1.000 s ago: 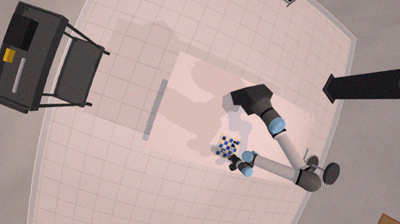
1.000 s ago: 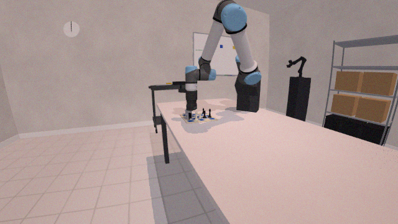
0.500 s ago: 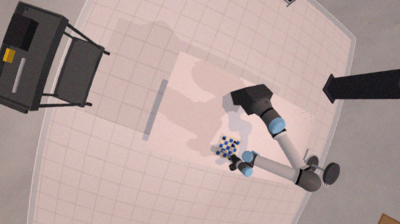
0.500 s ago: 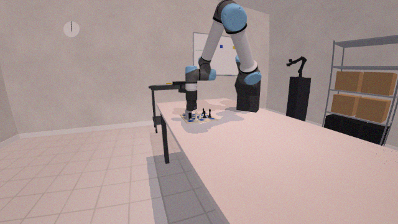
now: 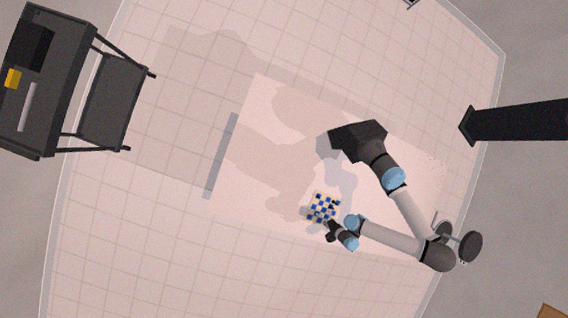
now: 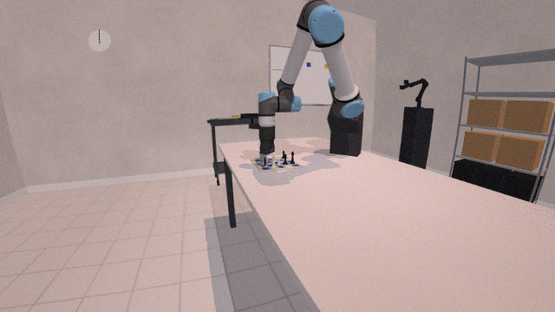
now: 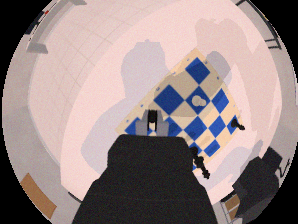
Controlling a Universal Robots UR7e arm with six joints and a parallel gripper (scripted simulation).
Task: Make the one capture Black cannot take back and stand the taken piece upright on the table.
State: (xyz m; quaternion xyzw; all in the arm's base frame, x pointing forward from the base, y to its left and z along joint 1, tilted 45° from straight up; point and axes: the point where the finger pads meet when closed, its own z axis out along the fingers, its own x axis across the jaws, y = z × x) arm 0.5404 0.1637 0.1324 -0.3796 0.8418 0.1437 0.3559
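My gripper is now 1 cm above the black pawn. Also, from my hand: blue-and-cream chessboard (6 cm behind, 6 cm to the right, 3 cm below).
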